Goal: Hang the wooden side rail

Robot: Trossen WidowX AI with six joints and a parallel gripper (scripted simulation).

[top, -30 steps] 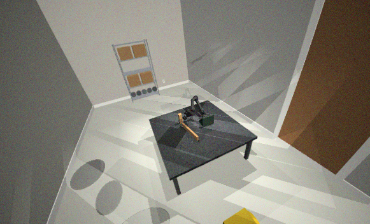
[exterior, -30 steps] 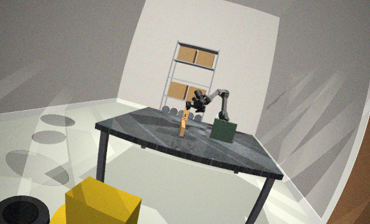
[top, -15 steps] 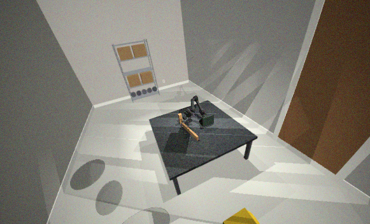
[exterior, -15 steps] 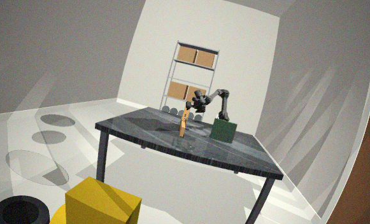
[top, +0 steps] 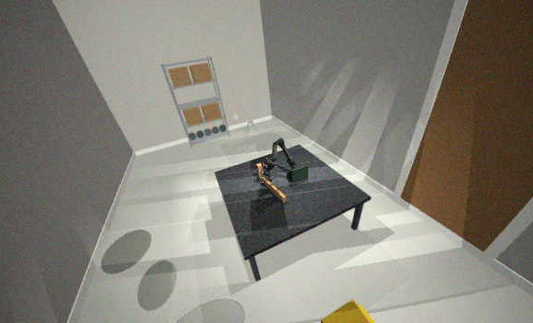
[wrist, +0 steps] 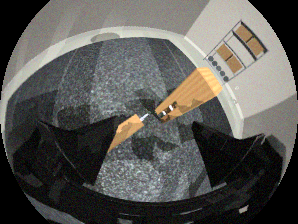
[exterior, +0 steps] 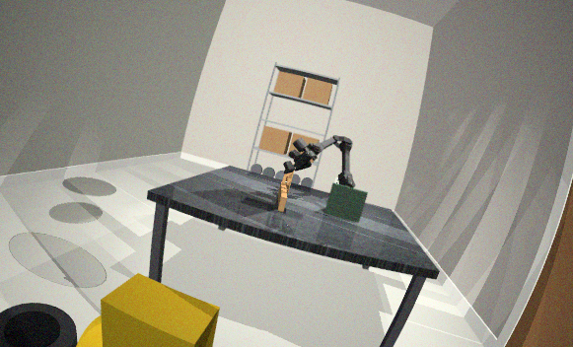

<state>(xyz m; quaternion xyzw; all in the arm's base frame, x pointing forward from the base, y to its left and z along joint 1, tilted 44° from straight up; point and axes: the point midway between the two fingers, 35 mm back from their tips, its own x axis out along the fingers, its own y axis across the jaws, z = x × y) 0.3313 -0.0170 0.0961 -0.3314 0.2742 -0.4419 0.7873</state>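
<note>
My gripper tip is 20 mm short of the wooden post, 100 mm to the left of it and 60 mm above it.
</note>
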